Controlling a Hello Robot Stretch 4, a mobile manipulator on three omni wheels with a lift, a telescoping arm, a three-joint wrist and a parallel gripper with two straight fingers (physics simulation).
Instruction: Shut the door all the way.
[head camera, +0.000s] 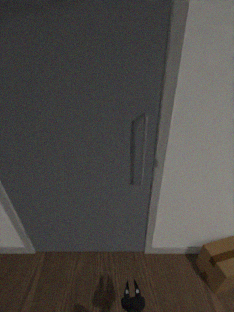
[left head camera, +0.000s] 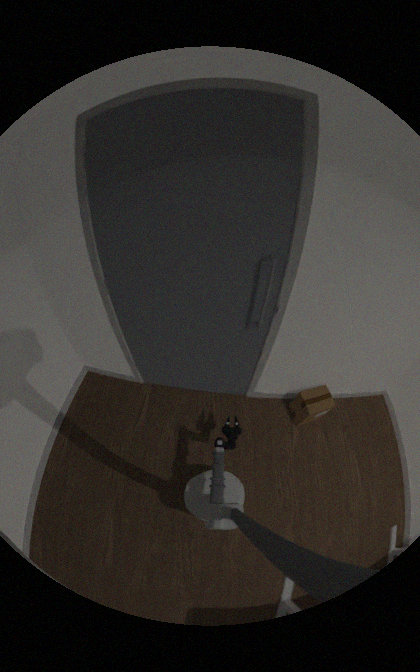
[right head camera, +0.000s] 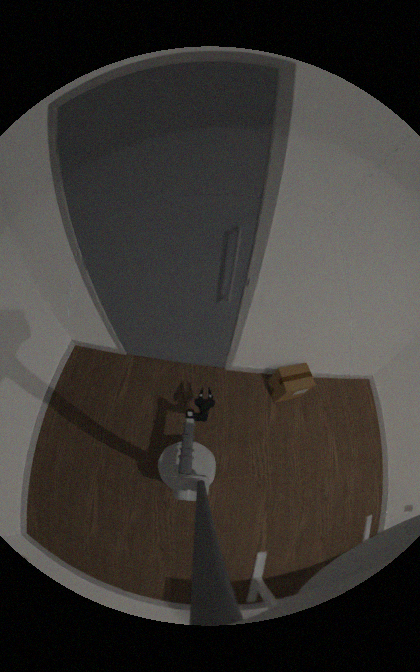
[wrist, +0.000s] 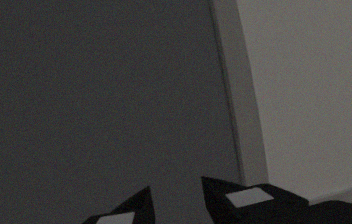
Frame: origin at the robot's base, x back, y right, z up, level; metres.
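Seen in the pictures: gripper, fingertip midpoint: (head camera: 131, 280) (left head camera: 231, 415) (right head camera: 205, 387) (wrist: 178, 196).
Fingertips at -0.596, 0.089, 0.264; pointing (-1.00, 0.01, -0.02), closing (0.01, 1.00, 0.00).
Observation:
Pixels of each thing's top centre, then the offset from my fingertips to it, as dx, dy, dz. "spot": a spot on its surface instead.
- long vertical handle, surface spot: (right head camera: 234, 265) (head camera: 144, 150) spot: -0.268, +0.085, +0.834
- brown cardboard box, middle of its top: (right head camera: 297, 376) (left head camera: 318, 398) (head camera: 231, 253) -0.135, +0.776, -0.012
The dark grey door (head camera: 75, 125) (left head camera: 190, 225) (right head camera: 165, 210) (wrist: 110, 90) fills its frame and looks flush with it. No gap shows along its edges. A long vertical handle (head camera: 145, 150) (left head camera: 269, 295) (right head camera: 234, 265) sits near the door's right edge. My gripper (head camera: 132, 283) (left head camera: 232, 418) (right head camera: 205, 390) (wrist: 178, 196) is open, with nothing between its fingers. It hangs in front of the lower part of the door, apart from it, with the fingertips towards it. In the wrist view the door's right edge shows beyond the fingers.
The grey door frame (head camera: 165, 115) (left head camera: 304, 210) (right head camera: 272, 200) (wrist: 245, 100) borders the white wall (head camera: 205, 125) (wrist: 310, 90). A brown cardboard box (head camera: 220, 262) (left head camera: 312, 404) (right head camera: 292, 382) lies by the wall to the right. White legs (left head camera: 287, 590) (right head camera: 259, 567) stand at the lower right of both side views.

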